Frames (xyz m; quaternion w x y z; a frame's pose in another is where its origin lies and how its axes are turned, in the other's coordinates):
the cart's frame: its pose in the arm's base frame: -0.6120 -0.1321 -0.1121 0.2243 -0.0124 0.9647 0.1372
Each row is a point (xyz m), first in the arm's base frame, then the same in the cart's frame.
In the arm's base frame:
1: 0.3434 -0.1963 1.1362
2: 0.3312 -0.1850 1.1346
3: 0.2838 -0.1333 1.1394
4: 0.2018 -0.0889 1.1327
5: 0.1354 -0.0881 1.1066
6: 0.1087 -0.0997 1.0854
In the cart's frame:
1: -1.4059 0.1801 -0.6828
2: -1.3938 0.1916 -0.6836
3: -1.3513 0.2466 -0.6941
4: -1.2730 0.2946 -0.7116
5: -1.2019 0.2943 -0.7174
6: -1.1691 0.2799 -0.7137

